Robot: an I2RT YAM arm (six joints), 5 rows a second.
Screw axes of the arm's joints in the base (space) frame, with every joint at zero. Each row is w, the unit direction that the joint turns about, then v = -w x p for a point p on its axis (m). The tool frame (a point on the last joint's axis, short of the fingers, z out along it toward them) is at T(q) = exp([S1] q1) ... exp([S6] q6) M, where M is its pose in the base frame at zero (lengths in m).
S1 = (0, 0, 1, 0.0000, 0.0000, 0.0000)
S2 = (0, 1, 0, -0.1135, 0.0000, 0.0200)
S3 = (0, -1, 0, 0.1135, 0.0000, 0.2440)
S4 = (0, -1, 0, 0.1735, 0.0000, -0.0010)
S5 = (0, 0, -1, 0.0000, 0.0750, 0.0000)
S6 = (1, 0, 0, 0.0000, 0.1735, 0.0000)
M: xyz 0.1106 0.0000 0.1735 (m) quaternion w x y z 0.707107 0 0.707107 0
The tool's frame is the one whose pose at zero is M.
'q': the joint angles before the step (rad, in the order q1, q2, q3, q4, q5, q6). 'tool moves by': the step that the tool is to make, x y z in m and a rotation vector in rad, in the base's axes. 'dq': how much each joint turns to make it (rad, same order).
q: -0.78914, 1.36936, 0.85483, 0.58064, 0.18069, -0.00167
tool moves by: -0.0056, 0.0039, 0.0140, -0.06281, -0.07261, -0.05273
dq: 0.00225, -0.02532, -0.00422, 0.07448, 0.05542, 0.00090
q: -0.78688, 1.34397, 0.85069, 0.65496, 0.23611, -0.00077
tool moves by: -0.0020, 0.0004, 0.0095, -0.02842, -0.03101, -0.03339
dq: 0.00003, -0.00734, 0.01471, 0.02107, 0.03321, -0.00437
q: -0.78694, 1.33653, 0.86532, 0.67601, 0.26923, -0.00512
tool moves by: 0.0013, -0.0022, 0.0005, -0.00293, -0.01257, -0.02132
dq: 0.00046, 0.01257, 0.00728, 0.01562, 0.02273, 0.00223
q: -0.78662, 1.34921, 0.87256, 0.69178, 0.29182, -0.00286
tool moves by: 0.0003, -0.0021, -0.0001, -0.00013, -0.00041, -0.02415
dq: -0.00166, 0.00839, 0.00545, 0.00477, 0.02201, -0.00485
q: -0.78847, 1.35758, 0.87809, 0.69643, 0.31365, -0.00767
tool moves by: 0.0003, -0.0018, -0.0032, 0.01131, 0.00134, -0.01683
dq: -0.00159, 0.00808, -0.00226, 0.00015, 0.01637, 0.00385
